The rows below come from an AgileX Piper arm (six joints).
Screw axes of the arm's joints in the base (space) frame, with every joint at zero. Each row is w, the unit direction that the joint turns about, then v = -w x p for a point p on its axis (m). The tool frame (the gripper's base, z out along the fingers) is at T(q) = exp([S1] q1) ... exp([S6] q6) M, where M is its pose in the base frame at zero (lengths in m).
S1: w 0 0 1 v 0 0 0
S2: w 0 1 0 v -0.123 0 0
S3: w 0 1 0 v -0.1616 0 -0.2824
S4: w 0.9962 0 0.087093 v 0 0.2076 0
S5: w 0 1 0 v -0.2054 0 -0.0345
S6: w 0.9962 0 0.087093 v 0 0.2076 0
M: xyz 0.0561 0 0.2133 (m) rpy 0 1.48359 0 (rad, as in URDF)
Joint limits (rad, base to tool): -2.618..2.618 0..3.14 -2.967..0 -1.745..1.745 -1.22..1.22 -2.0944..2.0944
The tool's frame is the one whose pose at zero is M.
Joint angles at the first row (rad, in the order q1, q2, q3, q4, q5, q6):
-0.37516, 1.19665, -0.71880, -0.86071, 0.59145, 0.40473
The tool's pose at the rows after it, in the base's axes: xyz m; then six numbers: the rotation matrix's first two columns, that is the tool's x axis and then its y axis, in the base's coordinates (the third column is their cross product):
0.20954, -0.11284, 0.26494, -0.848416, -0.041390, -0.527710, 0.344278, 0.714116, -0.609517
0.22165, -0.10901, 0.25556, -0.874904, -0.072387, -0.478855, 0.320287, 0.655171, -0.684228
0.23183, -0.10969, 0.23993, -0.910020, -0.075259, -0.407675, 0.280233, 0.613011, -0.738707
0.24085, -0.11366, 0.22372, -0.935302, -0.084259, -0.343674, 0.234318, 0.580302, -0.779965
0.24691, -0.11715, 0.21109, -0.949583, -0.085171, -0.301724, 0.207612, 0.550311, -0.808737
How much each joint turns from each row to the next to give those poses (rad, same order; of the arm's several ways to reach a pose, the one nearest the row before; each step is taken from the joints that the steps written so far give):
0.09754, 0.03463, -0.00001, -0.21912, 0.09929, 0.22417
0.06546, 0.06953, 0.00084, -0.14202, 0.08591, 0.12447
0.02722, 0.08404, -0.00002, -0.06993, 0.06498, 0.05788
0.00243, 0.08155, 0.00000, -0.06536, 0.03076, 0.04333
0.00002, 0.06346, 0.00002, -0.05365, 0.02901, 0.04525

